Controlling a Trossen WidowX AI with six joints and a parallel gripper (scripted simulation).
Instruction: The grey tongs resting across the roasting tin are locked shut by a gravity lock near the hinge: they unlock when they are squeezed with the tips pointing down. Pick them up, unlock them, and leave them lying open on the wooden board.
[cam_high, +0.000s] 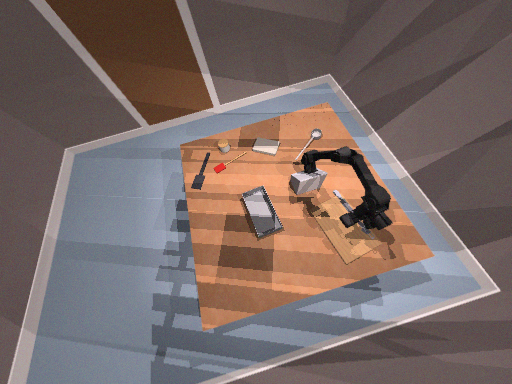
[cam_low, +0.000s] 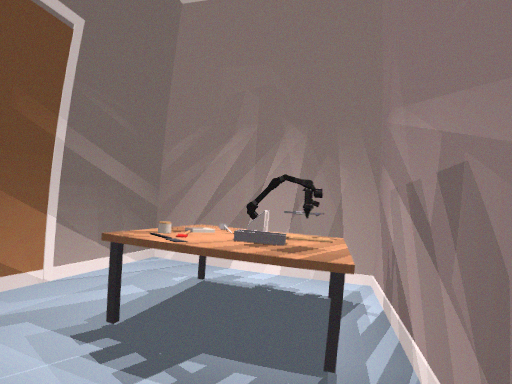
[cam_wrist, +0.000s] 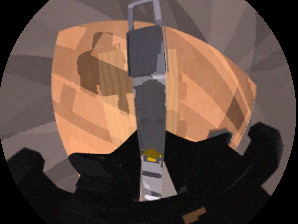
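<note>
Now: the wooden board 15 cm below my gripper tip. From my gripper tip the other things lie so: grey roasting tin 41 cm ahead, 29 cm to the right, 13 cm below; flat white block 76 cm to the right, 17 cm ahead, 14 cm below; yellow lock piece 4 cm above, 1 cm to the right.
</note>
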